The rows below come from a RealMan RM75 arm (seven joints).
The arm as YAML. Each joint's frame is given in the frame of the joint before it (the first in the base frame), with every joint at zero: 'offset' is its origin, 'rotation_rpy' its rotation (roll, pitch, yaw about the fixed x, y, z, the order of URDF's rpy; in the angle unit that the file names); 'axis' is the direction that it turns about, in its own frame. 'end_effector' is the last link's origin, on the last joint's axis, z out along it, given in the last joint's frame.
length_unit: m
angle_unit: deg
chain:
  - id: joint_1
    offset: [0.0, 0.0, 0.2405]
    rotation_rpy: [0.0, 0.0, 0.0]
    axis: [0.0, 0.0, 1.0]
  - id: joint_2
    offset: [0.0, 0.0, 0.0]
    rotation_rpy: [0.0, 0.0, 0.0]
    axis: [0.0, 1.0, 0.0]
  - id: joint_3
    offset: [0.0, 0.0, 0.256]
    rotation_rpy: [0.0, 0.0, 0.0]
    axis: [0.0, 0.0, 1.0]
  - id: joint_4
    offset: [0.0, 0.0, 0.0]
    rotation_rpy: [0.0, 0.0, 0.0]
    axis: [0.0, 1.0, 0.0]
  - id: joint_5
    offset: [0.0, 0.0, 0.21]
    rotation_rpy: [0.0, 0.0, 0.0]
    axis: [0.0, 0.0, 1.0]
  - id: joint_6
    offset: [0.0, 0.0, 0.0]
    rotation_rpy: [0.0, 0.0, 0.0]
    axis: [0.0, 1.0, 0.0]
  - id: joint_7
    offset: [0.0, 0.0, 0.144]
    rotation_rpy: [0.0, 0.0, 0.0]
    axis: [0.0, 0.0, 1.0]
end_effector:
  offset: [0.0, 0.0, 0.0]
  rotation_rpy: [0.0, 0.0, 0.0]
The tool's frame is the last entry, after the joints.
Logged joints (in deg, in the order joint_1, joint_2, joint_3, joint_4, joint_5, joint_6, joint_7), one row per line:
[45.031 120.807 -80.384 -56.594 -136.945 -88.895 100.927]
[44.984 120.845 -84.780 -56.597 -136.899 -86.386 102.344]
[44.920 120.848 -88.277 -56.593 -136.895 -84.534 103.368]
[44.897 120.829 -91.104 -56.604 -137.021 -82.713 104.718]
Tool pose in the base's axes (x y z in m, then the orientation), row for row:
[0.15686 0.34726 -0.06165 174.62 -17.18 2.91]
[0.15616 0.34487 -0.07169 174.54 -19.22 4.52]
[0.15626 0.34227 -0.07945 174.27 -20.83 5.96]
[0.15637 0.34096 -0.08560 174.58 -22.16 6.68]
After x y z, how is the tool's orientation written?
As angles about the fixed x, y, z axes (roll, pitch, yaw), in degrees.
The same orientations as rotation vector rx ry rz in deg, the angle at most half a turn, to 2 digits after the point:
[173.09 3.17 26.35]
[172.78 5.42 29.57]
[172.33 7.38 32.11]
[172.41 8.46 34.22]

